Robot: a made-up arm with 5 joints.
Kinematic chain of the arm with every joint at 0, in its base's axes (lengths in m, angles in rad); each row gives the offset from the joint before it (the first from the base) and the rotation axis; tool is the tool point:
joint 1: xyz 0 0 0.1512 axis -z
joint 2: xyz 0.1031 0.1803 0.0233 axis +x
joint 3: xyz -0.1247 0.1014 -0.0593 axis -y
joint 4: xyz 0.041 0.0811 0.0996 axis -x
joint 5: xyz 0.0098 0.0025 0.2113 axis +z
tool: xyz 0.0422 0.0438 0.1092
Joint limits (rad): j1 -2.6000..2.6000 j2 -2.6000..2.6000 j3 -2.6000..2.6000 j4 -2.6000..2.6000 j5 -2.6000..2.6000
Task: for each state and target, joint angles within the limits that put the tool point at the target. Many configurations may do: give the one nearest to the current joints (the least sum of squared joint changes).
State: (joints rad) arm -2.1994 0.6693 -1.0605 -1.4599 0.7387
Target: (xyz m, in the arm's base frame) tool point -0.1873 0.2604 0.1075
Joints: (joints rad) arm -1.7332 0.6785 -1.2894 -1.0842 0.6768
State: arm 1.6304 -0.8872 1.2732 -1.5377 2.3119
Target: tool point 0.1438 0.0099 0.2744
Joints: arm 2.4579 -0.9386 1.0805 -1.5691 2.3216
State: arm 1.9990 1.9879 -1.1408 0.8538 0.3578
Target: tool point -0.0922 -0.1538 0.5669
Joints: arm 1.5957 1.7133 -0.3827 0.6541 0.5454
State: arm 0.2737 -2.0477 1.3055 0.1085 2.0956
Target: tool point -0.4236 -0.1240 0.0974
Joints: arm -0.2014 -2.3946 1.6281 0.0301 2.0542
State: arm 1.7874 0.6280 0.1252 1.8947 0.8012
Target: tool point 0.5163 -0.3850 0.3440
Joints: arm 2.1635 0.4951 0.0920 1.7385 0.7600
